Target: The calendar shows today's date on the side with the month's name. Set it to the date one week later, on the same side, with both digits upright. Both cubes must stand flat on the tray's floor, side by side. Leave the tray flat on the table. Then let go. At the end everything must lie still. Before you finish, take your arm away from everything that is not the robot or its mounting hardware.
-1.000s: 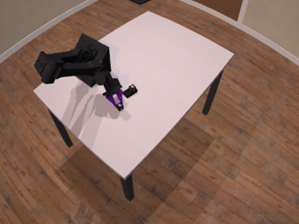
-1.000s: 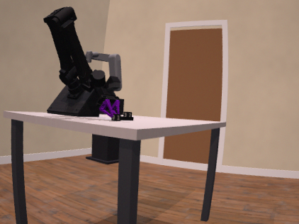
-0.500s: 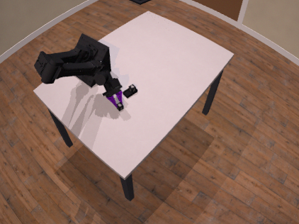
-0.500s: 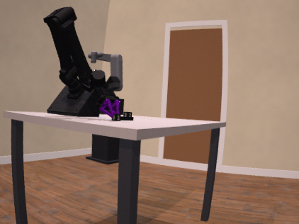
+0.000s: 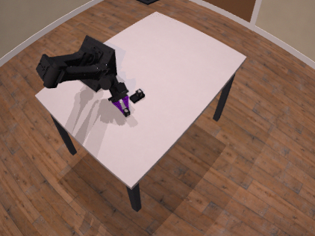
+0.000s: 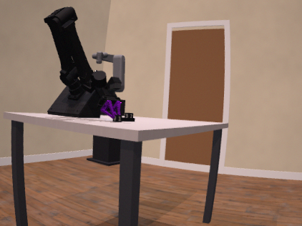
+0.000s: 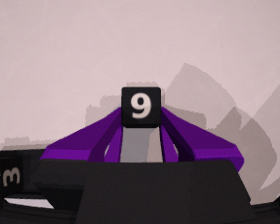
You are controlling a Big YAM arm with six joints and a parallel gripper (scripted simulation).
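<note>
Right now my hand is 11 cm to the right of the black tray, 3 cm past it and 1 cm above it. From my hand the other things lie so: black date cube (1 cm below, 1 cm ahead).
</note>
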